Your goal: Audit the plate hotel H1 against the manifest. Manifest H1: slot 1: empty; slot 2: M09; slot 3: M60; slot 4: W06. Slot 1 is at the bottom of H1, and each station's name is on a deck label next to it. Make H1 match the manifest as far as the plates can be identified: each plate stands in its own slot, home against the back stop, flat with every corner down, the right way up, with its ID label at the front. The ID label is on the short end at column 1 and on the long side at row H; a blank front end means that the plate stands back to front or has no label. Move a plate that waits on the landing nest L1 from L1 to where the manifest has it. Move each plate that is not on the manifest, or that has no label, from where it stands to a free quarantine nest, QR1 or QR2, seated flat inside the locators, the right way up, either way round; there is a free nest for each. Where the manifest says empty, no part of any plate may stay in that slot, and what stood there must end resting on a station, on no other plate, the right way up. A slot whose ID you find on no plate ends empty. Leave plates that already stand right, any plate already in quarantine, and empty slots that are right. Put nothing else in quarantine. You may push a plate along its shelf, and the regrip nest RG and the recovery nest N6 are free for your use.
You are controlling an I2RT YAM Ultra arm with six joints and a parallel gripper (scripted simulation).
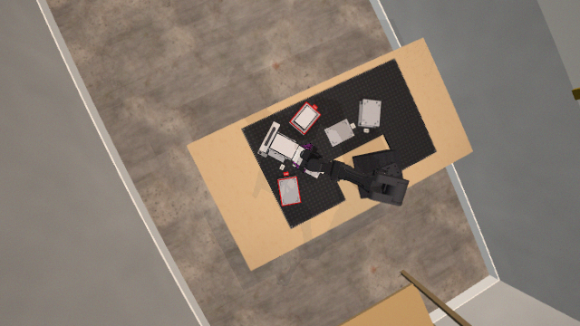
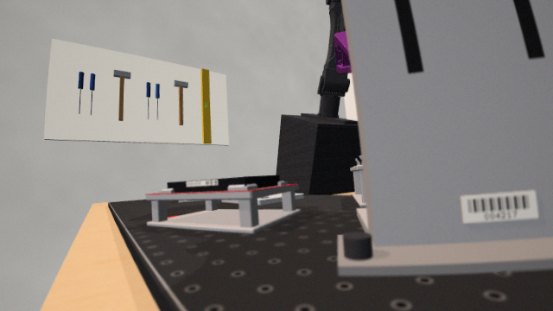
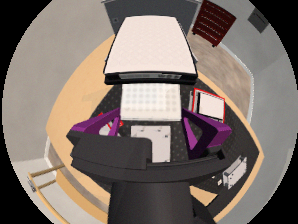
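Right now my hand is 40 mm short of the white well plate, 30 mm to the right of it and 10 mm below it. Also, from my hand: plate hotel H1 (130 mm ahead, 110 mm to the left, 50 mm below); then red-rimmed nest (190 mm behind, 110 mm to the left, 160 mm below); then black-sided plate (190 mm ahead, 150 mm to the right, 150 mm below).
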